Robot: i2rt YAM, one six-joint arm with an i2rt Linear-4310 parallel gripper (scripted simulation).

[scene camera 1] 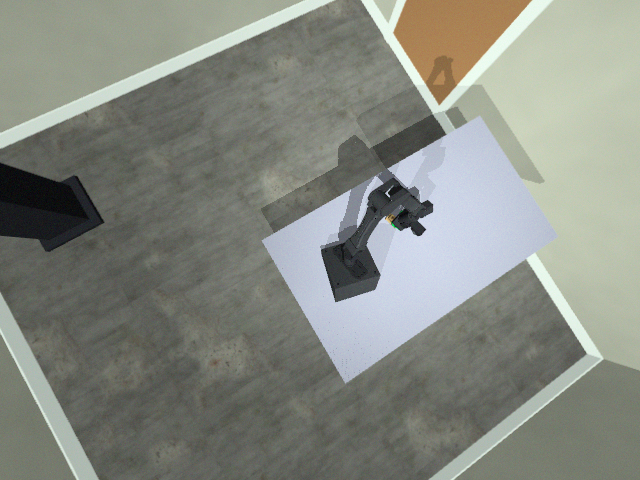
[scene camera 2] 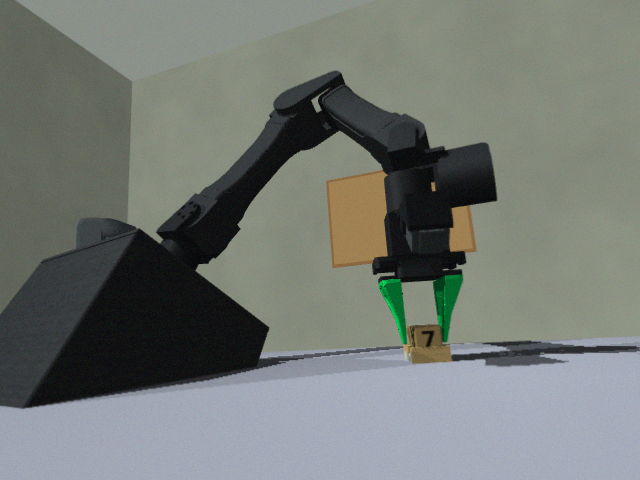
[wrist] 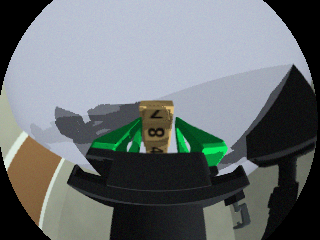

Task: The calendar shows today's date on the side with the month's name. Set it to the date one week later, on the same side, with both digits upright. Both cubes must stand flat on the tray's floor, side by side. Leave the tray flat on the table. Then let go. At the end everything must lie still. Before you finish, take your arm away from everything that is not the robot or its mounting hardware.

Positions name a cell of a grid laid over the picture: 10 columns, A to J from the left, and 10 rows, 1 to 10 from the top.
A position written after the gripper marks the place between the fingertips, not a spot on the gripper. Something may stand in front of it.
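Wooden calendar tray (scene camera 2: G8). Wooden cube (wrist: E6); scene camera 1 does not show it, hidden by the gripper. Gripper (scene camera 2: G8), visible too in the wrist view (wrist: E6).
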